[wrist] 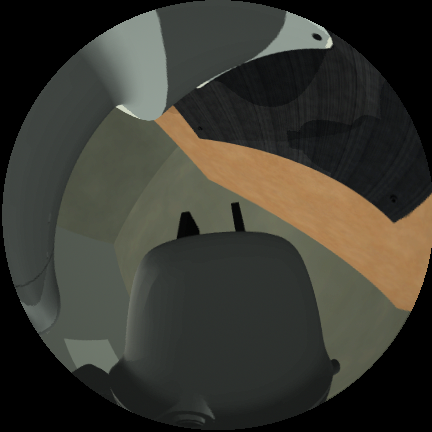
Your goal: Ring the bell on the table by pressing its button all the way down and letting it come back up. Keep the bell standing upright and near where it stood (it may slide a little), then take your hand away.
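Frame: origin at the arm's base, x ahead, y left, z up, level; millimetres.
Where they show: hand at its tool point: (213, 231).
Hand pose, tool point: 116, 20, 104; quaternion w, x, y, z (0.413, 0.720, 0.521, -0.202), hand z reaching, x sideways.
After its pixels a point has its place, as x, y, z.
The bell and its button do not show in the wrist view. My gripper (211, 207) @(116, 20, 104) is at the centre of the view, with two short dark fingertips sticking out past its rounded grey body. The fingers are drawn in, with a narrow gap left between them, and nothing is held there. Olive-grey floor shows behind the fingertips. I cannot tell from this view how far the gripper is from the bell.
A wooden table top (300, 197) @(356, -22, -67) runs diagonally from upper left to lower right. A dark streaked mat (360, 165) @(147, 76, -1) lies on it at the upper right, with darker shadows across it. Grey arm links (30, 175) curve along the left and top.
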